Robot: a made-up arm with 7 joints. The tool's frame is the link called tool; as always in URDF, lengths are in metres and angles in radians. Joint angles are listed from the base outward. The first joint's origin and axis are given. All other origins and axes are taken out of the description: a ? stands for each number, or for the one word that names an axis. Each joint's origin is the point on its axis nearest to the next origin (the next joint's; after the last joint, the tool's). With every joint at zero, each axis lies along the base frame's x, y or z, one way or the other. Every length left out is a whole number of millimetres.
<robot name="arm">
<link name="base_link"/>
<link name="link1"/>
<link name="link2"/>
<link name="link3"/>
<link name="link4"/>
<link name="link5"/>
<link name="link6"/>
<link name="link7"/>
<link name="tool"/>
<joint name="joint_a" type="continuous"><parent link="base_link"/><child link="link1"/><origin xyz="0.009 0.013 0.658" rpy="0.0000 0.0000 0.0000"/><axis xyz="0 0 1"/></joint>
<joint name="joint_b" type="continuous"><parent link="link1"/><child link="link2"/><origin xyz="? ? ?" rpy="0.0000 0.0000 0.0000"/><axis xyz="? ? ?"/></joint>
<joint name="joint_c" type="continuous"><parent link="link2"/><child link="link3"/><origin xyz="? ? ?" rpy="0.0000 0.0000 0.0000"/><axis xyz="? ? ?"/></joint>
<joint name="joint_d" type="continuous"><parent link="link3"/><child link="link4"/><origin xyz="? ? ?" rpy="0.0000 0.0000 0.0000"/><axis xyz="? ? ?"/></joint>
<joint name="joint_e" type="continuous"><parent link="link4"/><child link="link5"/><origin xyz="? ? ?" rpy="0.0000 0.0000 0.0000"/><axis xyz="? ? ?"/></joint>
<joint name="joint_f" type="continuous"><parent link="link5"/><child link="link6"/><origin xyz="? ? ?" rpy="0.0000 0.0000 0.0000"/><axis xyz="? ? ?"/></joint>
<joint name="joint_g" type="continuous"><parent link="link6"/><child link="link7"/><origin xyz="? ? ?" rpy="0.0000 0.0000 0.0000"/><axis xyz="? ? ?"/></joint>
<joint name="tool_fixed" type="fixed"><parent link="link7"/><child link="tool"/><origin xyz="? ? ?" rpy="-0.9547 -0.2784 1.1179"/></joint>
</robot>
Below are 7 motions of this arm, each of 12 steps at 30 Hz.
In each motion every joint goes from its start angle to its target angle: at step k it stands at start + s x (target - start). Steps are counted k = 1, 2, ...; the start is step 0. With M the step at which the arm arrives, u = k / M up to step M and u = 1 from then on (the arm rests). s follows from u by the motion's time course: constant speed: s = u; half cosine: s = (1 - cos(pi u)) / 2; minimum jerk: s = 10 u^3 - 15 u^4 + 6 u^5.
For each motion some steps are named. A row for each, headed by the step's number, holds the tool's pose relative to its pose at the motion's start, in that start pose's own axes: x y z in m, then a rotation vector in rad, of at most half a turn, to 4 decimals.
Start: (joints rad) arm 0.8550 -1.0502 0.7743 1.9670 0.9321 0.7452 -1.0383
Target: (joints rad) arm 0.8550 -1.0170 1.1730 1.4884 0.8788 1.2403 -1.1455
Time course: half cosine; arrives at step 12
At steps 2, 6, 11, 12:
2: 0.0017 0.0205 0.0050 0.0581 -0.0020 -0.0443
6: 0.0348 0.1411 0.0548 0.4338 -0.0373 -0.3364
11: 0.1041 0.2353 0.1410 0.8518 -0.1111 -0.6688
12: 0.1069 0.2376 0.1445 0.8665 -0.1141 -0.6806

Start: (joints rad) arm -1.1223 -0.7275 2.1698 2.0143 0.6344 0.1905 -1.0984
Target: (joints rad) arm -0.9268 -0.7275 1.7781 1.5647 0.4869 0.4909 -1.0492
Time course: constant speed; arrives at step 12
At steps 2, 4, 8, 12:
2: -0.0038 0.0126 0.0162 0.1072 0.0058 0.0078
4: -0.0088 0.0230 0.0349 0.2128 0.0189 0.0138
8: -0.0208 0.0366 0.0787 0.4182 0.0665 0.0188
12: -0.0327 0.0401 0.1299 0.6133 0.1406 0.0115

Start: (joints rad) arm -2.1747 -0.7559 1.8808 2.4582 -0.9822 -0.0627 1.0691
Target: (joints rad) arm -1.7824 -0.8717 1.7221 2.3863 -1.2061 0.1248 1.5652
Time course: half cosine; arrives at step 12
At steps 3, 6, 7, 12:
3: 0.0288 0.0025 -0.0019 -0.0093 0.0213 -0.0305
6: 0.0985 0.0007 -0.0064 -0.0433 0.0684 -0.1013
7: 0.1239 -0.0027 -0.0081 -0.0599 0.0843 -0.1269
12: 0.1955 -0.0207 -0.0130 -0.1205 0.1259 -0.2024

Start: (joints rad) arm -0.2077 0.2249 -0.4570 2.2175 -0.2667 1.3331 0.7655
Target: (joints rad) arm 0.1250 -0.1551 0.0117 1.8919 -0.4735 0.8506 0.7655
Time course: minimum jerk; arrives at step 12
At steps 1, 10, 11, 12:
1: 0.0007 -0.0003 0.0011 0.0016 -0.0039 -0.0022
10: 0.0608 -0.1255 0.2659 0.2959 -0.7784 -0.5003
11: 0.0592 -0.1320 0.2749 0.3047 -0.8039 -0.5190
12: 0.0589 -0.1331 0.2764 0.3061 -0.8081 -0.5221

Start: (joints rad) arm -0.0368 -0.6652 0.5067 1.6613 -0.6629 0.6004 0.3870
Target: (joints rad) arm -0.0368 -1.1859 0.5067 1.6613 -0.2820 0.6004 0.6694
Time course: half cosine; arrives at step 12
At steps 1, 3, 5, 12:
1: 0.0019 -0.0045 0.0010 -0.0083 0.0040 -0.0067
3: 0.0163 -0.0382 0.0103 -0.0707 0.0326 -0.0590
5: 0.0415 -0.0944 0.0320 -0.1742 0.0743 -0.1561
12: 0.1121 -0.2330 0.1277 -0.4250 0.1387 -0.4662

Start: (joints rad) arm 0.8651 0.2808 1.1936 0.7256 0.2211 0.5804 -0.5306
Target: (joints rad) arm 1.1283 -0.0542 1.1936 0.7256 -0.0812 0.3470 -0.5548
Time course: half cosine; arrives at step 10
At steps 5, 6, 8, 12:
5: 0.0686 0.0002 -0.0064 -0.0510 -0.1453 0.3708
6: 0.0925 0.0030 -0.0064 -0.0672 -0.1990 0.4825
8: 0.1331 0.0112 -0.0037 -0.0936 -0.2936 0.6599
12: 0.1490 0.0156 -0.0017 -0.1037 -0.3321 0.7265

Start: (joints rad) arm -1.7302 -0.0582 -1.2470 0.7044 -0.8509 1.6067 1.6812
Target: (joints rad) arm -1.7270 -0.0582 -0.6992 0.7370 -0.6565 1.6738 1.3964
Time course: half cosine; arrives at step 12
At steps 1, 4, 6, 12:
1: 0.0002 -0.0010 0.0021 0.0010 -0.0099 0.0005
4: 0.0011 -0.0142 0.0317 0.0118 -0.1462 0.0096
6: -0.0025 -0.0270 0.0635 0.0177 -0.2944 0.0245
12: -0.0235 -0.0474 0.1249 0.0102 -0.5944 0.0706

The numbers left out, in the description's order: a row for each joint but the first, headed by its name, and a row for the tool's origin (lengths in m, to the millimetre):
joint_b: xyz -0.011 0.048 0.000, axis 0 1 0
joint_c: xyz 0.011 0.000 0.338, axis 0 0 1
joint_d: xyz 0.061 0.006 0.000, axis 0 -1 0
joint_e: xyz 0.033 0.000 -0.235, axis 0 0 -1
joint_f: xyz 0.015 -0.019 0.000, axis 0 1 0
joint_g: xyz 0.070 0.000 -0.132, axis 0 0 -1
tool: xyz -0.004 -0.003 0.000

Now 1 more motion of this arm.
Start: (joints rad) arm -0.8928 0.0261 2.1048 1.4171 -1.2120 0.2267 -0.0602
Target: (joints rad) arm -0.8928 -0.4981 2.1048 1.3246 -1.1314 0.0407 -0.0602
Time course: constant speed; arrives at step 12
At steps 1, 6, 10, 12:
1: 0.0169 0.0074 -0.0104 0.0171 -0.0358 0.0045
6: 0.1030 0.0521 -0.0494 0.1091 -0.2096 0.0212
10: 0.1713 0.0957 -0.0647 0.1901 -0.3416 0.0285
12: 0.2044 0.1194 -0.0669 0.2330 -0.4049 0.0305

